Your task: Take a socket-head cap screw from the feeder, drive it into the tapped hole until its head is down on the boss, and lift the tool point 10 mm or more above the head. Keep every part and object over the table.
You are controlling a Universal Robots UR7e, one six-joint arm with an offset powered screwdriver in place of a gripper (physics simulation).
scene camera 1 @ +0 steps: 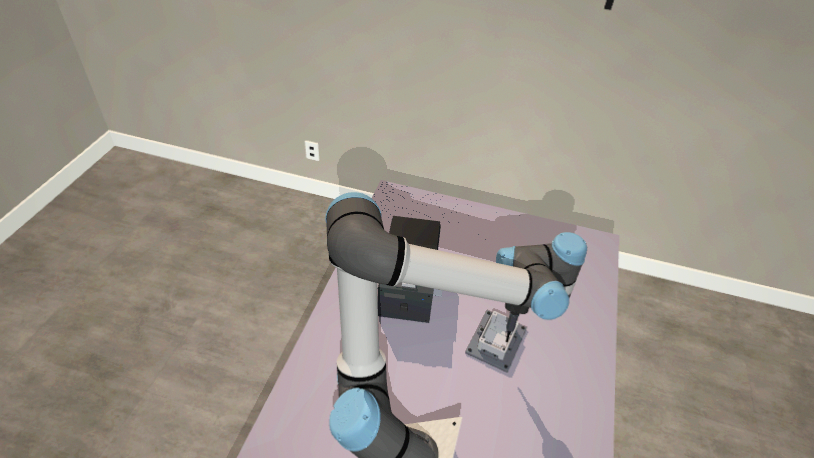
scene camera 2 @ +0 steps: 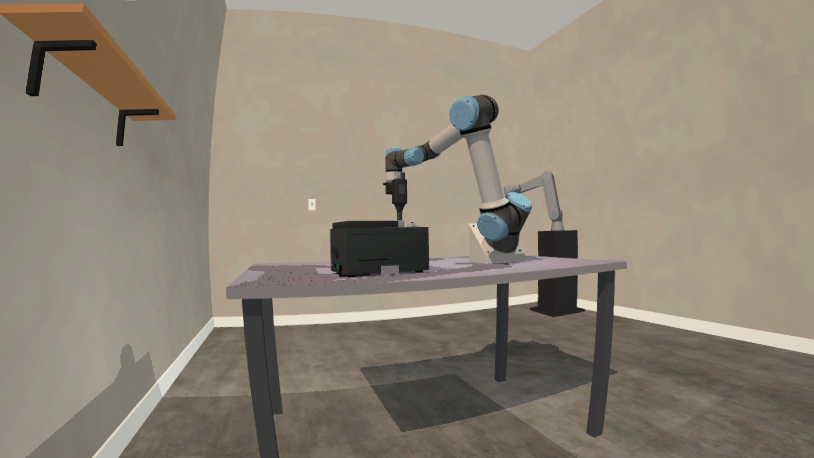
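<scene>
My screwdriver points down over the light grey housing, which sits on a dark base plate. The housing is open at the top. The bit's tip appears over the housing's inner right side in scene camera 1; its exact height cannot be told. In scene camera 2 the tip and most of the housing are hidden behind the dark screw feeder. The feeder stands left of the housing in scene camera 1, partly under my arm. The screw, the tapped hole and the boss are too small to make out.
The table carries my arm's base on a pale mounting plate. My forearm passes over the feeder. A second, grey arm stands on a dark pedestal beyond the table. A wall shelf hangs at the left.
</scene>
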